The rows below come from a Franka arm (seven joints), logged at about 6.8 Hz.
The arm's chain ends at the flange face. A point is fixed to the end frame.
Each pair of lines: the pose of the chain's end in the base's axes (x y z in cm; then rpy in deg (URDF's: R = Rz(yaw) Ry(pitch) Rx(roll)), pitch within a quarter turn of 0, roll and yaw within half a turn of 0), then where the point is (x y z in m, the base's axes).
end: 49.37, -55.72, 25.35, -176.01, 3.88, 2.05
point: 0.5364 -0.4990 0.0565
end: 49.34, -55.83, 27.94, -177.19, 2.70, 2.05
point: 0.5403 -0.5040 0.0822
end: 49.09, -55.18, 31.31, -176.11, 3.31, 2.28
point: 0.5353 -0.4937 0.1164
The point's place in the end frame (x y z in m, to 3 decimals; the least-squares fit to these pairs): 0.058 -0.043 0.197
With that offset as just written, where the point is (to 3 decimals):
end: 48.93, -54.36, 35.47, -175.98, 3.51, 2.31
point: 0.533 -0.485 0.158
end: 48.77, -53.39, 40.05, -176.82, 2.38, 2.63
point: 0.535 -0.478 0.204
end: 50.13, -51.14, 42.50, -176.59, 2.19, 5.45
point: 0.546 -0.452 0.229
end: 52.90, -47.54, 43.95, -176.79, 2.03, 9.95
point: 0.570 -0.413 0.243
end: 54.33, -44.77, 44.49, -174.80, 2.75, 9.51
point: 0.581 -0.380 0.250
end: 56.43, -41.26, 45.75, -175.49, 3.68, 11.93
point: 0.597 -0.346 0.261
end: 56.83, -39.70, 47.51, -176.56, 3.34, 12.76
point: 0.602 -0.333 0.278
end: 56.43, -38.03, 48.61, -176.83, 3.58, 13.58
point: 0.596 -0.317 0.289
